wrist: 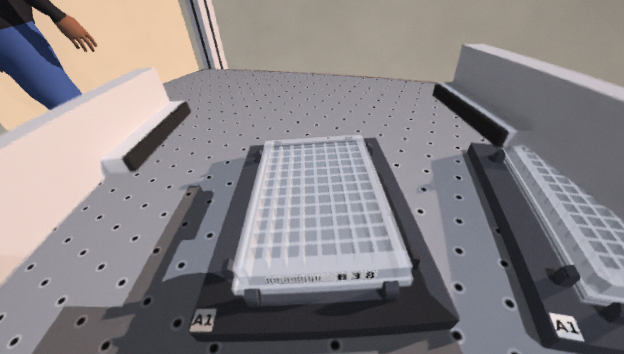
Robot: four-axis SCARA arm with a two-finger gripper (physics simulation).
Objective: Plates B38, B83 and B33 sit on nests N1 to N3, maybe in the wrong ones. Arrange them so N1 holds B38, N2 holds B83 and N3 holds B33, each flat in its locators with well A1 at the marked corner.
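Places are measured from the arm's base along level axes (x left, y down, z back), in centimetres.
Pixels of known places: gripper, fingertip midpoint: (309,77).
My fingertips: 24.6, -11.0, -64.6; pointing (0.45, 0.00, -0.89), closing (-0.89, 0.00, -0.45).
Observation:
Ahead of a thing's pixels: the offset from my fingertips to its top centre, as dx, dy, dz. Level surfaces: height alone.
The clear plate B38 {+0.7, +7.1, -1.4} (320,210) lies in a dark nest {+0.8, +7.5, -1.5} (325,320) in the middle of the wrist view and looks flat between the corner locators. Its barcode and "B38" label face the near side. The nest's A1 mark is at its near left corner; no nest number is readable. My gripper (309,77) is open and empty, raised above this plate, with one finger off to each side and apart from it. A second clear plate {-16.6, +7.1, -6.5} (575,215) sits in another dark nest {-16.6, +7.5, -6.5} (520,260) at the right edge, partly cut off; its label does not show. A third plate does not show.
The perforated table top {dy +9.7} (300,105) stretches to the back. The second nest, with an A1 mark {-12.5, +8.5, +1.9} (566,327) at its near left corner, stands a short gap to the right. A person (35,55) stands beyond the table at the back left.

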